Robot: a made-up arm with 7 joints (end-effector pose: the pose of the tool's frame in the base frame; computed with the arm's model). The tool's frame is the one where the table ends. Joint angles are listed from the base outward.
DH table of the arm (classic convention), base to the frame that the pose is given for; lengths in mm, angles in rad. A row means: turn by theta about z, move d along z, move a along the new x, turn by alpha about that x. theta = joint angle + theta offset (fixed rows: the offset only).
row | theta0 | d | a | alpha
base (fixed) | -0.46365 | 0 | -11.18 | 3.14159
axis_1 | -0.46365 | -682 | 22 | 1.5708
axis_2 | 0 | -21 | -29 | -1.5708
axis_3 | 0 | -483 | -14 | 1.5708
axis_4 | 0 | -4 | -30 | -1.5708
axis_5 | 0 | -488 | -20 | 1.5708
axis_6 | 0 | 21 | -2 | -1.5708
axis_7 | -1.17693 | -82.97 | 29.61 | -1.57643
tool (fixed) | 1.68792 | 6.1 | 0 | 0
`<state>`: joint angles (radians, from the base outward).
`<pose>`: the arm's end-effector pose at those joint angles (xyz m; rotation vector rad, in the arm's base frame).
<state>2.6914 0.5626 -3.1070 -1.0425 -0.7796 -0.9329 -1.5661</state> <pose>-0.7072 -0.3430 0.9504 1.7097 -2.0217 -1.5617</pose>
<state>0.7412 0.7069 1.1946 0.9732 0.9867 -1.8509 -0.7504</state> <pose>0.2845 -0.6713 1.1450 1.7180 0.1595 0.0955</pose>
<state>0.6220 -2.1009 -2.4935 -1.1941 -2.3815 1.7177 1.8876</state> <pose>-0.7293 0.1091 0.6619 1.4765 -1.3418 -0.6774</pose>
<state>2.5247 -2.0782 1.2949 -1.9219 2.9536 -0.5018 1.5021</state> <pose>0.4061 -0.3276 0.3794 -0.4481 0.5225 -0.6975</pose>
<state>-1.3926 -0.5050 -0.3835 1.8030 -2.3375 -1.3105 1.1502</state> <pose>-0.0521 0.2851 1.2031 -2.7219 -0.5690 0.8445</pose>
